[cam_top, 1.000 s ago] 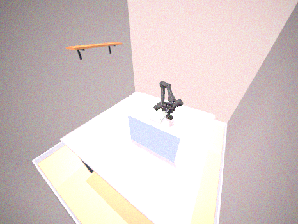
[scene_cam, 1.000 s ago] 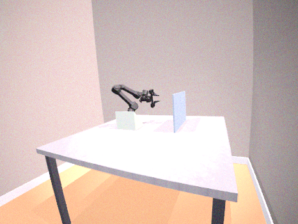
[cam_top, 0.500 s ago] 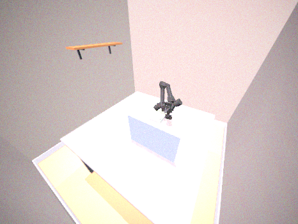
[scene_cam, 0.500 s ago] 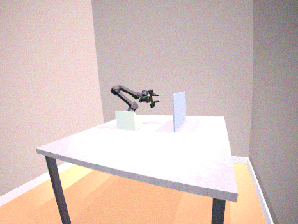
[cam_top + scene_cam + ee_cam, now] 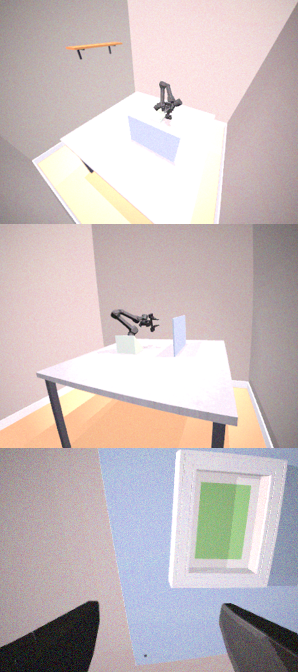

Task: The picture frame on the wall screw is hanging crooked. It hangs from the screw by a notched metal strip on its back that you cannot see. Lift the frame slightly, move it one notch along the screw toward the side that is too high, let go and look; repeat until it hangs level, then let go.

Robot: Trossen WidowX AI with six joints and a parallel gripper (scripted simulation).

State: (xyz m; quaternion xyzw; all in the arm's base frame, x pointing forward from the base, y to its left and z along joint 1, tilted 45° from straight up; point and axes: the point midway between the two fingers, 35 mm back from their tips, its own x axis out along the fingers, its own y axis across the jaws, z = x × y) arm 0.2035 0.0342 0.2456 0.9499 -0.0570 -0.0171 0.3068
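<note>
Now: the picture frame 200 mm ahead of my gripper tip, 20 mm to the right of it and 90 mm below it. From my gripper tip the other things lie so: light blue wall panel 200 mm ahead, 30 mm to the right, 110 mm below.
</note>
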